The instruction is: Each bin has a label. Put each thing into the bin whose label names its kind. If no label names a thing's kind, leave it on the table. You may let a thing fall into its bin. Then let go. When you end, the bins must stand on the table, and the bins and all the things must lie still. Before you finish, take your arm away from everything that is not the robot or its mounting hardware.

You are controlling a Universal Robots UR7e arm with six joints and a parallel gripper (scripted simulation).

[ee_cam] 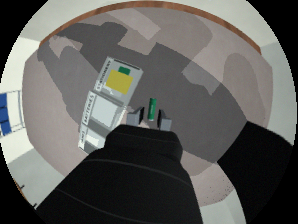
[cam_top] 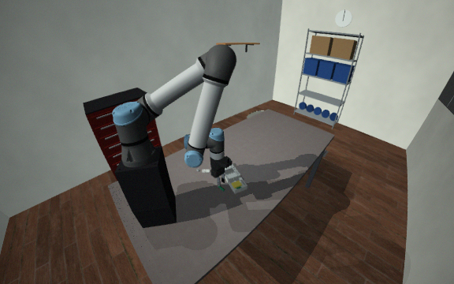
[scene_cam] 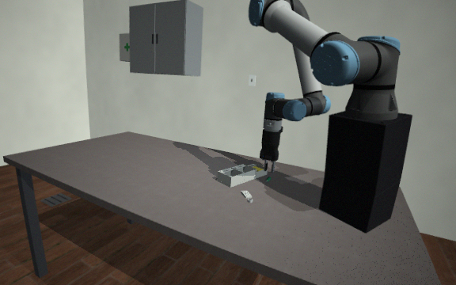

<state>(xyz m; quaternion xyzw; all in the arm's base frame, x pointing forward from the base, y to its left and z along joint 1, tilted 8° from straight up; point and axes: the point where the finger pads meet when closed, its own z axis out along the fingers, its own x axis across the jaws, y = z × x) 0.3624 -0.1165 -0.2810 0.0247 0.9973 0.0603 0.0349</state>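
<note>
Right now the slim green thing is 60 mm below my hand. Also, from my hand: yellow block (70 mm ahead, 60 mm to the right, 40 mm below).
</note>
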